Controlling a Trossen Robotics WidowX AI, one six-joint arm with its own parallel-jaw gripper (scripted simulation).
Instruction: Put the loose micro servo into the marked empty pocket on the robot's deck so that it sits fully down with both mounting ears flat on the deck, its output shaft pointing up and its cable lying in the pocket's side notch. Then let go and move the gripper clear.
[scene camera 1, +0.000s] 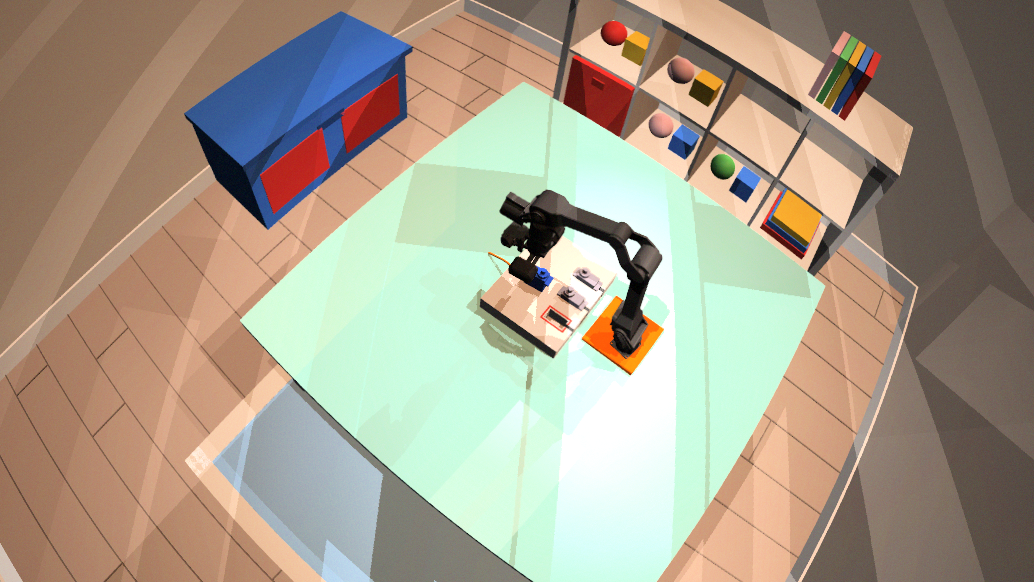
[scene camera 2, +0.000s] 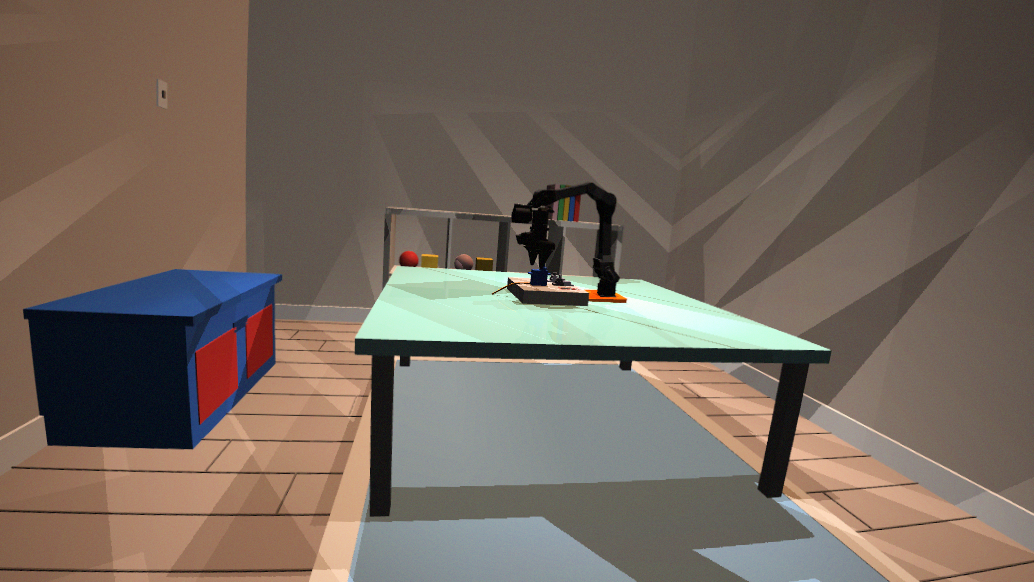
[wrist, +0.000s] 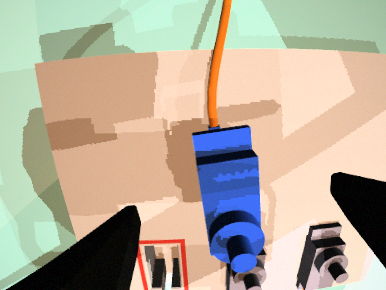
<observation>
gripper: scene camera 1; scene camera 2; wrist 236, 199
same spot on gripper: (scene camera 1: 513, 235) = (scene camera 2: 527, 233)
</observation>
